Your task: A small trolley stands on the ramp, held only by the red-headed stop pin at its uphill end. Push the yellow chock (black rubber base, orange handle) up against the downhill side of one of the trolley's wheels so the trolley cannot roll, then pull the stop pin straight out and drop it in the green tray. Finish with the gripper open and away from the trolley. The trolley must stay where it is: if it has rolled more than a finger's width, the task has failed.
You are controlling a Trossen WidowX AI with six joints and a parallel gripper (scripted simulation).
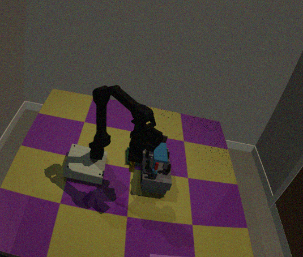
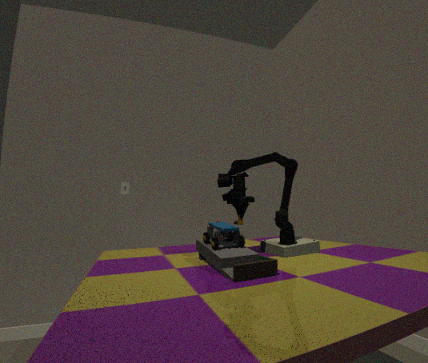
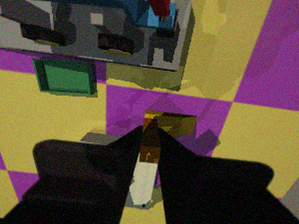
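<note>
Now: gripper tip 120 mm short of the red-headed stop pin, 10 mm to the left of it and 40 mm above it. Round my gripper tip: grey ramp: 160 mm ahead, 100 mm to the left, 130 mm below; blue-topped trolley: 160 mm ahead, 90 mm to the left, 60 mm below; yellow chock: 20 mm to the right, 10 mm below.
</note>
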